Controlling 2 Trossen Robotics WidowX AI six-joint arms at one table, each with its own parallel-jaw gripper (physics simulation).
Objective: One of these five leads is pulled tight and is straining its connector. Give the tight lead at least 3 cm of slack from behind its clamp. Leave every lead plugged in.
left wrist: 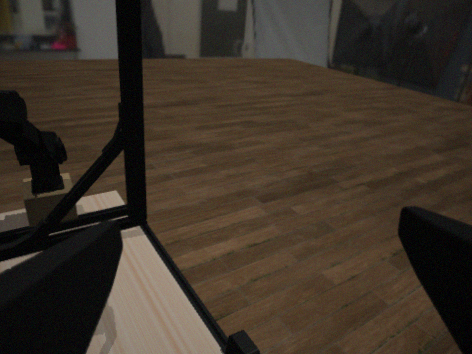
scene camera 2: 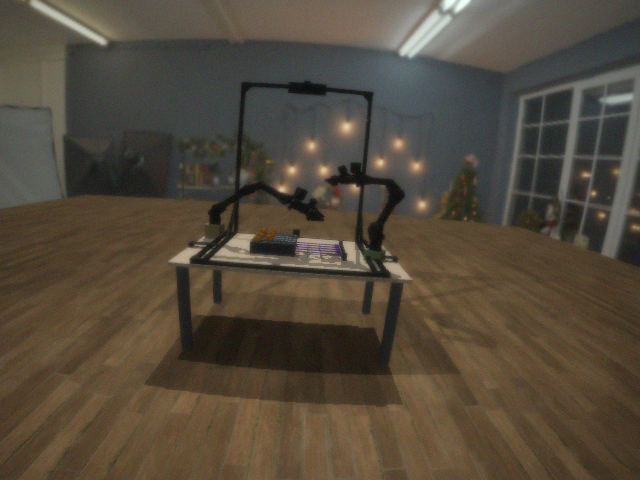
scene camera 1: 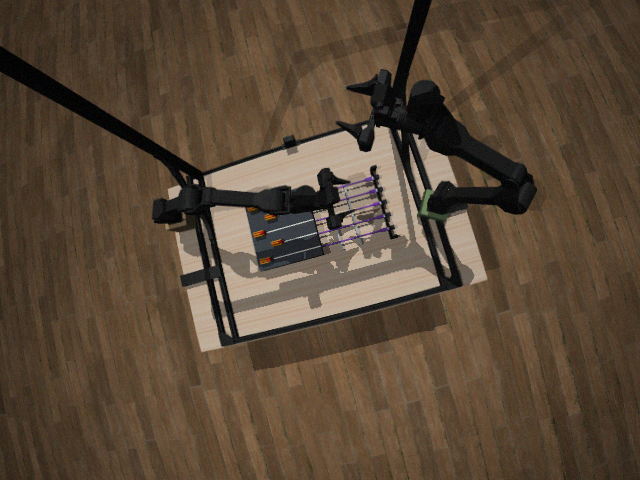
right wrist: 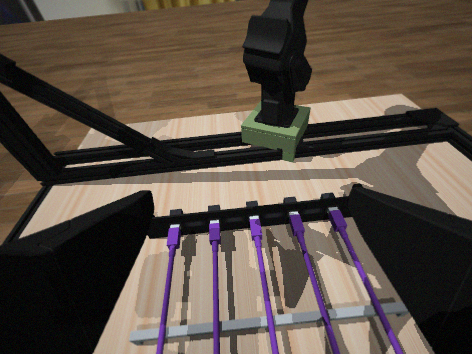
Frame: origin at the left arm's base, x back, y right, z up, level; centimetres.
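Seen in the pictures: left gripper, fingertip midpoint: (left wrist: 259,226) (scene camera 2: 328,179) (scene camera 1: 341,104); right gripper, fingertip midpoint: (scene camera 2: 324,218) (scene camera 1: 353,195) (right wrist: 251,198); left arm's base, origin of the base link: (scene camera 2: 375,249) (scene camera 1: 436,204) (right wrist: 276,115); right arm's base, origin of the base link: (left wrist: 47,184) (scene camera 2: 214,223) (scene camera 1: 174,215).
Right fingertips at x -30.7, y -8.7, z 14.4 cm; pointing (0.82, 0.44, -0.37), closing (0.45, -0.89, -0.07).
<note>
Offsets run from my right fingertips to a thing's top centre. "*": to the spot under its first point.
Five purple leads {* dx +1.1, dy +5.2, dz -17.4 cm} (right wrist: 215,280) run side by side to a black connector strip {* dx +6.5, dy +11.4, dz -17.4 cm} (right wrist: 195,222). Their plugs meet it; I cannot tell which lead is tight. In scene camera 1, white stretches of lead cross a dark box (scene camera 1: 299,245) (scene camera 2: 273,249) to orange clamps {* dx -31.2, dy -20.2, dz -11.3 cm} (scene camera 1: 258,234) (scene camera 2: 263,235); one clamp is partly behind my right arm. My right gripper (scene camera 1: 350,197) (scene camera 2: 322,218) (right wrist: 251,198) is open and empty above the leads, its fingers spread to either side of them in the right wrist view. My left gripper (scene camera 1: 342,104) (scene camera 2: 327,180) (left wrist: 259,226) is open and empty, high beyond the table's upper edge in scene camera 1.
A grey bar {* dx -3.4, dy +4.5, dz -18.0 cm} (right wrist: 200,328) lies crosswise under the leads. A black frame rail (scene camera 1: 336,316) (right wrist: 100,172) edges the table. The left arm's green base (scene camera 1: 433,206) (right wrist: 275,132) stands beyond the connector strip. The right arm's tan base (scene camera 2: 214,230) (left wrist: 50,202) stands at the opposite side.
</note>
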